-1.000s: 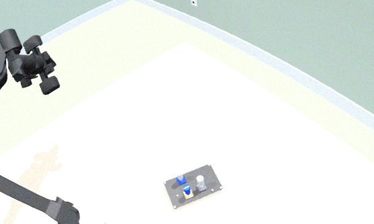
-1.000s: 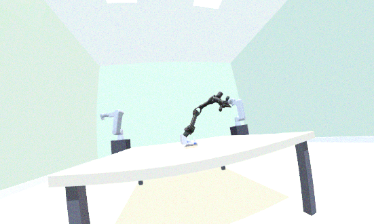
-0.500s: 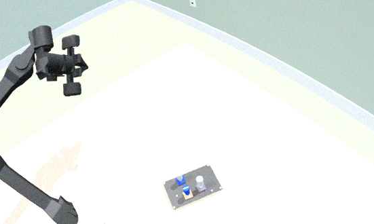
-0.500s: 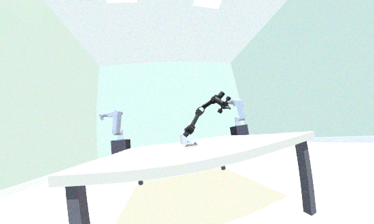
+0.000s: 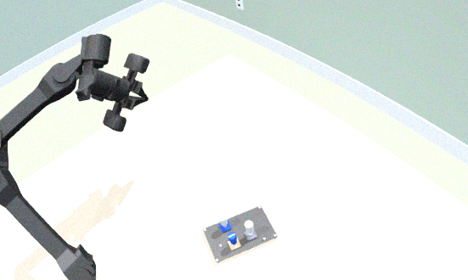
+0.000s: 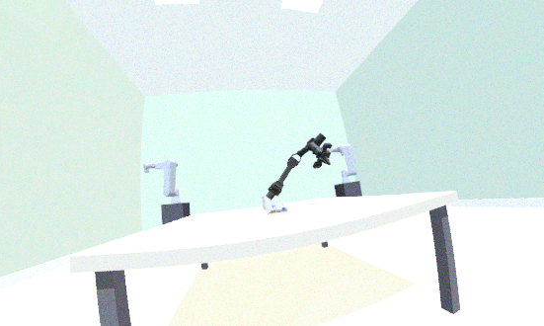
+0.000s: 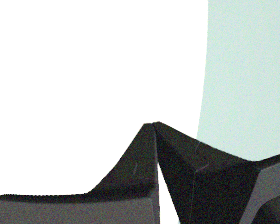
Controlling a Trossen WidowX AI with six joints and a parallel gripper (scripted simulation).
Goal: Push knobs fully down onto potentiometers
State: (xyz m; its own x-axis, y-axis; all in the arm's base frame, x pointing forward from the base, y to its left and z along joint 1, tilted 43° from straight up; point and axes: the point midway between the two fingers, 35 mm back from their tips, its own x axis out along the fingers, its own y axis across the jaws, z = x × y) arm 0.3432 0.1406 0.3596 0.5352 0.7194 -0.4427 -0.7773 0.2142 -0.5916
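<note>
My gripper tip is 2 cm past the blue knob, 37 cm to the left of it and 18 cm above it. From my gripper tip the other things lie so: white knob 2 cm ahead, 37 cm to the right, 17 cm below.
</note>
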